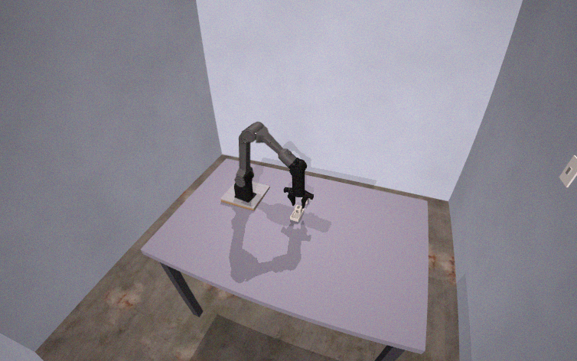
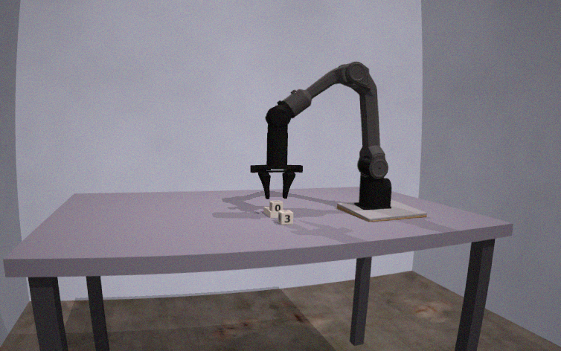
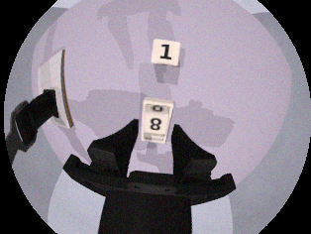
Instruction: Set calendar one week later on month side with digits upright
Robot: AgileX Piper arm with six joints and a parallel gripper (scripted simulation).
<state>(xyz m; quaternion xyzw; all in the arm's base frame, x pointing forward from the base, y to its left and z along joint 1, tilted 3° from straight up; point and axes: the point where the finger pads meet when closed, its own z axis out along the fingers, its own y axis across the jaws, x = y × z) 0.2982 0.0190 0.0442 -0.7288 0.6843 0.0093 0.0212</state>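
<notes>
Right now my hand is 3 cm above the cream cube. The rest, counted from my hand: tray: 5 cm below, 2 cm to the right.
</notes>
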